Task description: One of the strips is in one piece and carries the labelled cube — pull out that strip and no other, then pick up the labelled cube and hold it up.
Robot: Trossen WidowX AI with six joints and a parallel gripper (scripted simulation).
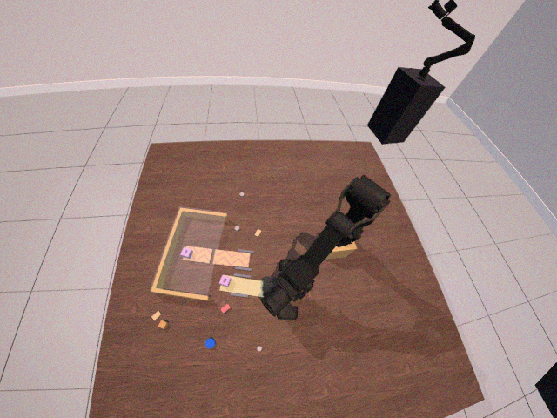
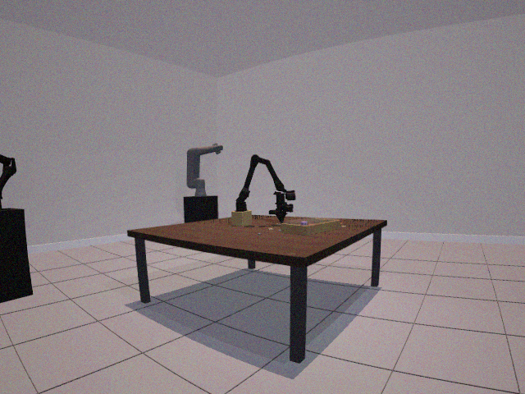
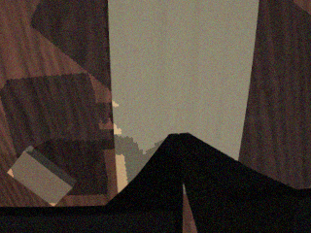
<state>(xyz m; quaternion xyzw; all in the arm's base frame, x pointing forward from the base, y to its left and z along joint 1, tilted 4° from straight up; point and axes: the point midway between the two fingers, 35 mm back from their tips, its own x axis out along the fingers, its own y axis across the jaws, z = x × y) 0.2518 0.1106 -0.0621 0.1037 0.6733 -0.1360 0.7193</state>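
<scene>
My gripper tip is 9 cm short of the plain strip and 4 cm to the left of it. Round my gripper tip: pink-red block (21 cm ahead); then blue disc (28 cm ahead, 9 cm to the left).
</scene>
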